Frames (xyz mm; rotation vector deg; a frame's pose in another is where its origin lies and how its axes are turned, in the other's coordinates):
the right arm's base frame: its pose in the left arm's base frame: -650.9 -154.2 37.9 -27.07 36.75 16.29
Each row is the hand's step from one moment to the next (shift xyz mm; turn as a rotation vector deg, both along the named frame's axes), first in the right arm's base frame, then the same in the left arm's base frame.
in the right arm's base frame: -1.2 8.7 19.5 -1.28 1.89 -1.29
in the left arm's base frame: 5.5 17.2 11.5 -2.38 0.83 -0.72
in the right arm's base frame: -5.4 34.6 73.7 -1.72 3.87 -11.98
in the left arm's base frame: 19.4 66.2 43.6 -8.89 -2.91 -8.60
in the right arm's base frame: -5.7 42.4 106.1 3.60 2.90 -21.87
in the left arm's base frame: 32.4 89.2 63.9 -9.41 -8.15 -18.57
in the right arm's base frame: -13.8 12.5 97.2 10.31 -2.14 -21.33
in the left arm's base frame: 33.5 58.2 72.7 -1.99 -11.46 -20.75
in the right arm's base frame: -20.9 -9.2 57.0 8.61 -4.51 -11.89
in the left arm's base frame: 16.3 18.6 56.2 2.40 -8.92 -12.27
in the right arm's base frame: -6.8 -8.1 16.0 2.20 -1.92 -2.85
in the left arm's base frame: 6.0 0.4 18.2 1.01 -2.84 -2.75
